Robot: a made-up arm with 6 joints. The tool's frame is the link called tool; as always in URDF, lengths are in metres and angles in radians. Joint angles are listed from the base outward.
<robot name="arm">
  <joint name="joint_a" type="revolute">
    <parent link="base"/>
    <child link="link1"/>
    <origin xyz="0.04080 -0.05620 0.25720" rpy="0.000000 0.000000 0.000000"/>
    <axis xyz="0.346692 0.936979 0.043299"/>
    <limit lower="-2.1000" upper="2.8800"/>
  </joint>
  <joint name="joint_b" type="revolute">
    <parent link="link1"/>
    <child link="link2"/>
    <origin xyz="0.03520 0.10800 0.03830" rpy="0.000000 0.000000 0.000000"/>
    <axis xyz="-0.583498 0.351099 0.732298"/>
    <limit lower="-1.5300" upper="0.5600"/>
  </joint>
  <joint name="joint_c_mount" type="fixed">
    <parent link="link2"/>
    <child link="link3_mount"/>
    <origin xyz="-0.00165 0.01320 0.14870" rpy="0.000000 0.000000 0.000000"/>
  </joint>
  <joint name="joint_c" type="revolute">
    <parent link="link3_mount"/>
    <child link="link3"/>
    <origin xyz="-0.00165 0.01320 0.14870" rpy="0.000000 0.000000 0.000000"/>
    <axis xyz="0 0 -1"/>
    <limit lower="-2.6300" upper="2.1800"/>
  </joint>
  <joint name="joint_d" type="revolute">
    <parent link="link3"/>
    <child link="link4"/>
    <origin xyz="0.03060 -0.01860 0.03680" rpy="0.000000 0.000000 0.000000"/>
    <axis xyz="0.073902 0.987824 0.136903"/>
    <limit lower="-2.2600" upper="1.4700"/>
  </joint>
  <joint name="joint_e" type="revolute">
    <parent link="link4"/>
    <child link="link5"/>
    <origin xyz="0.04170 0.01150 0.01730" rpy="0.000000 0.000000 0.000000"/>
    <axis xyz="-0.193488 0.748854 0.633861"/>
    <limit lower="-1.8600" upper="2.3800"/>
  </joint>
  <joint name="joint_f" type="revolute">
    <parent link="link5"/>
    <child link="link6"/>
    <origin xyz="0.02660 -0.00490 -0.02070" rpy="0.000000 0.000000 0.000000"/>
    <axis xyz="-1 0 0"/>
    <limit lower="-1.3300" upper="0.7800"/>
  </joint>
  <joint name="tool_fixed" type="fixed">
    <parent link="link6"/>
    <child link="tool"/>
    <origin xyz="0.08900 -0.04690 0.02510" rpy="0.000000 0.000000 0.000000"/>
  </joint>
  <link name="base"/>
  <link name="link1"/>
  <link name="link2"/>
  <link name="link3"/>
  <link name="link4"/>
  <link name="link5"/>
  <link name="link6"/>
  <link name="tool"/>
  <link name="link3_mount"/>
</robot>
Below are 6 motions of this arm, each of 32 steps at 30 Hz.
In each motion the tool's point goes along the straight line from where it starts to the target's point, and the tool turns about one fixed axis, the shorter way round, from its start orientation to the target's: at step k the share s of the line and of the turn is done. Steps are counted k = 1, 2, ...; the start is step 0. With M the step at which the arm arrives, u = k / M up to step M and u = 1 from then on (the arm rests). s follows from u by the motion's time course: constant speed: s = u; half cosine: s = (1 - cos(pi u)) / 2; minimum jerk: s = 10 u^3 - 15 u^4 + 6 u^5.
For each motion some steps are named. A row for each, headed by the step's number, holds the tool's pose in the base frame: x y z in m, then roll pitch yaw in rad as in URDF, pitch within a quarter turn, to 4 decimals.
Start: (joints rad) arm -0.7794 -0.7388 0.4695 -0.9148 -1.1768 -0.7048
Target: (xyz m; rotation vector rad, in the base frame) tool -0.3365 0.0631 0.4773 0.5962 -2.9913 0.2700
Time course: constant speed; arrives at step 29
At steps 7, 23, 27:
7: -0.3440 -0.0369 0.4285 2.8407 0.2085 -2.8678
23: -0.3386 0.0358 0.4640 -3.1050 -0.0202 -2.7724
27: -0.3372 0.0540 0.4729 -3.0239 -0.0813 -2.7609

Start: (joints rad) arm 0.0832 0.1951 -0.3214 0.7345 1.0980 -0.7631
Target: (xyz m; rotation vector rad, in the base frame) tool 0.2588 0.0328 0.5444 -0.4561 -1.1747 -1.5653
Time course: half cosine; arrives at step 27
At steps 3, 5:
3: 0.1419 0.1173 0.4756 2.3303 0.8427 2.5740
5: 0.1481 0.1127 0.4793 2.3050 0.7204 2.5993

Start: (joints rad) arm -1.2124 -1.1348 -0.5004 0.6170 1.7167 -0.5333
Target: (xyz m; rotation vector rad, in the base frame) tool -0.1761 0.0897 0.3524 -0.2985 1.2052 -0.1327
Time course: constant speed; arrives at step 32
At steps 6, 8, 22, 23, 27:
6: -0.1648 0.0588 0.2867 -0.1013 0.6376 0.6700
8: -0.1657 0.0612 0.2918 -0.1081 0.6856 0.6073
22: -0.1717 0.0778 0.3271 -0.3169 0.9926 0.0365
23: -0.1722 0.0790 0.3297 -0.3472 1.0104 -0.0183
27: -0.1739 0.0838 0.3398 -0.4961 1.0712 -0.2640

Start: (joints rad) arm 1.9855 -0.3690 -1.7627 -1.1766 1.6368 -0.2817
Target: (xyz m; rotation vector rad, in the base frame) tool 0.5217 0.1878 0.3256 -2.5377 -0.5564 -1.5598
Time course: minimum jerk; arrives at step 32
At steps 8, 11, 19, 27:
8: 0.5116 0.0334 0.1804 1.4195 -0.7450 1.2316
11: 0.5130 0.0544 0.2002 1.5652 -0.8163 1.2077
19: 0.5180 0.1313 0.2724 2.2537 -1.0295 0.9404
27: 0.5214 0.1827 0.3208 2.8749 -1.0770 0.5901

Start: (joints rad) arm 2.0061 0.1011 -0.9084 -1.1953 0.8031 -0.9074
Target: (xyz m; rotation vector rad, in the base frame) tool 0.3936 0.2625 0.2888 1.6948 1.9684 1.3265
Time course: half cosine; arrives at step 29
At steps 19, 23, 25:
19: 0.4222 0.2274 0.2207 2.3244 -0.2865 1.6167
23: 0.4046 0.2491 0.2627 2.2680 -0.3476 1.7945
25: 0.3986 0.2564 0.2770 2.2460 -0.3661 1.8567

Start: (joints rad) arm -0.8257 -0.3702 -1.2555 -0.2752 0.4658 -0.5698
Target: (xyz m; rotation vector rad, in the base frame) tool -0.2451 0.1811 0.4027 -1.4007 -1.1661 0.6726
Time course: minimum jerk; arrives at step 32
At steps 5, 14, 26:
5: -0.1312 0.2543 0.5705 -0.5106 -0.1090 1.2834
14: -0.1728 0.2276 0.5092 -0.9716 -0.1376 1.2399
26: -0.2394 0.1848 0.4111 -1.7130 -0.2135 1.2089

